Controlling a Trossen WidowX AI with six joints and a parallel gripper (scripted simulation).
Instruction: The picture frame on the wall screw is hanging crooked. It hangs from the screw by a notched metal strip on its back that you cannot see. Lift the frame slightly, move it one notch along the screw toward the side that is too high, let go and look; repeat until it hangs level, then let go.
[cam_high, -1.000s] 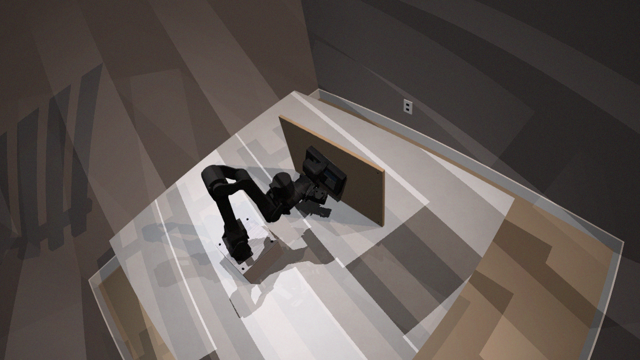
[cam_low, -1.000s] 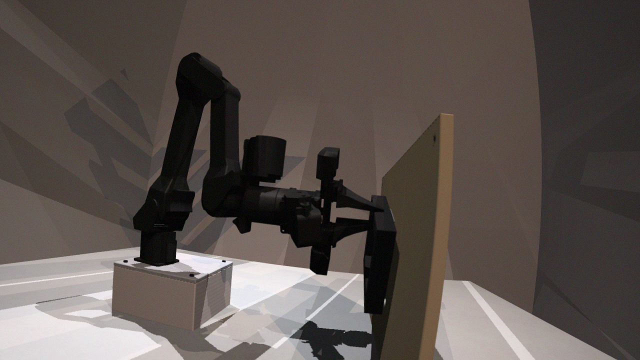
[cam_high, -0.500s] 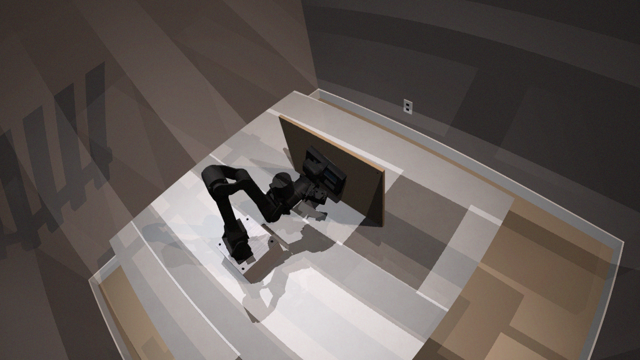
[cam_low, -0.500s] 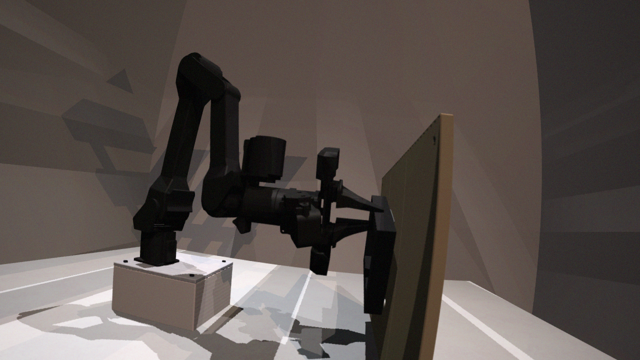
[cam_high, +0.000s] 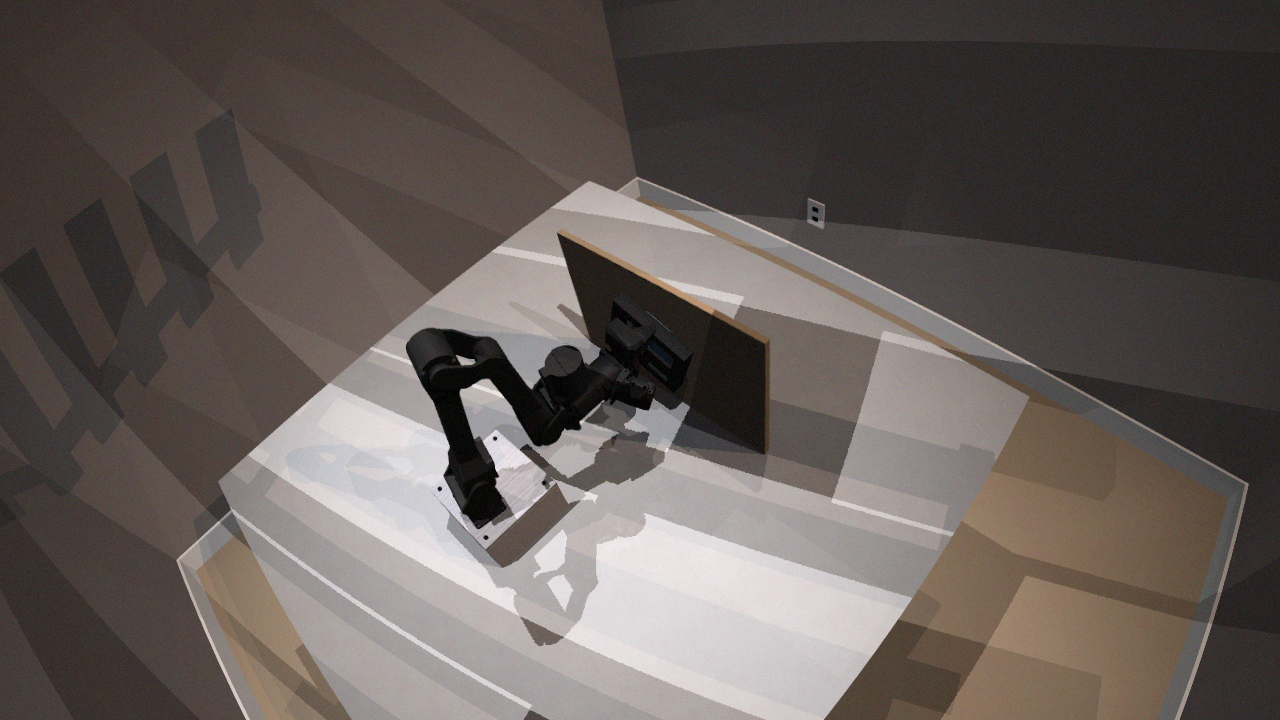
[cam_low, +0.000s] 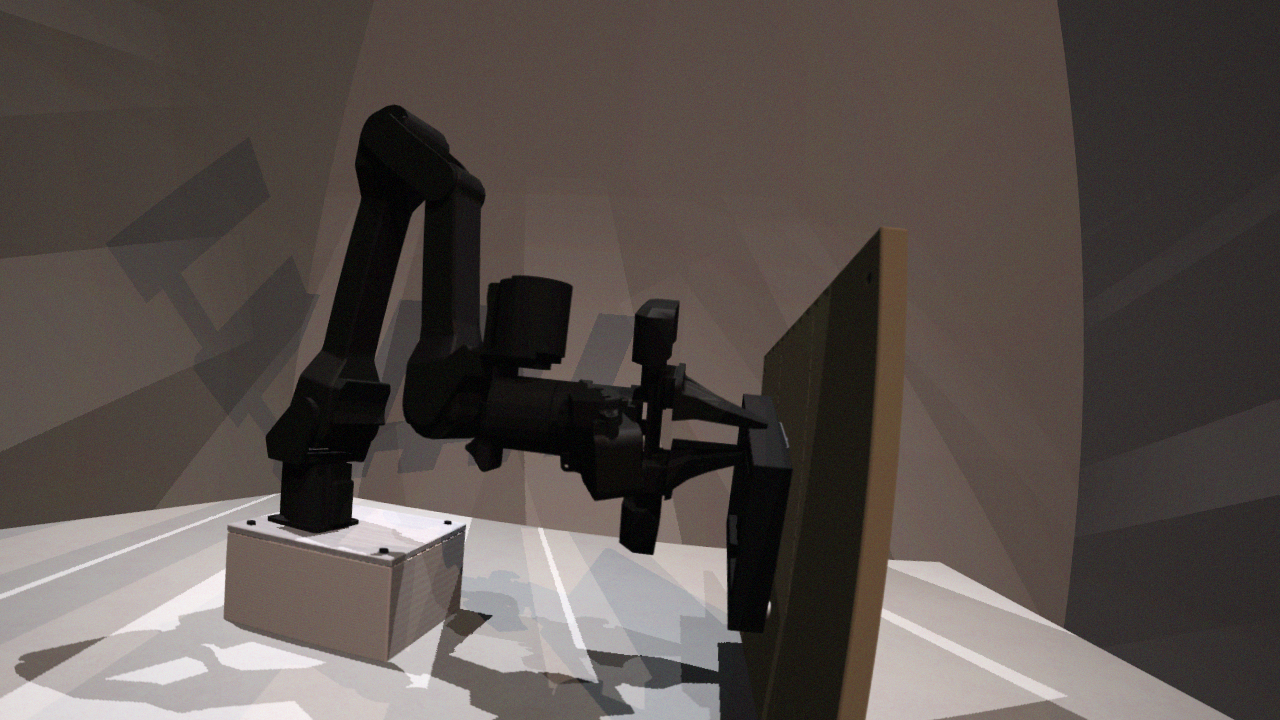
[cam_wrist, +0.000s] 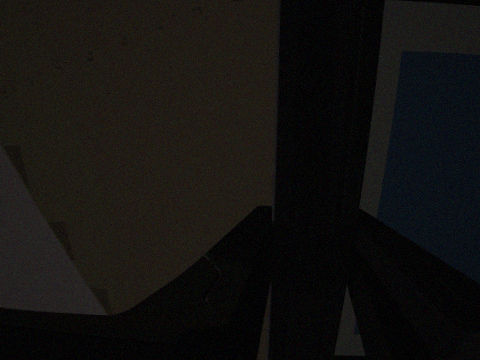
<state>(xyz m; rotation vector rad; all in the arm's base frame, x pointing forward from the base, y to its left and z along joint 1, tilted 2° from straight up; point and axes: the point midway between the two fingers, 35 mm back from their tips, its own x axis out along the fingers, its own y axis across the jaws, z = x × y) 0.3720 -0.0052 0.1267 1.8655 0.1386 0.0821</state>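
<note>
My gripper tip is 2 cm to the right of the picture frame and 5 cm above it. The rest, counted from my gripper tip: wooden board (2 cm ahead, 2 cm to the left, 6 cm below).
</note>
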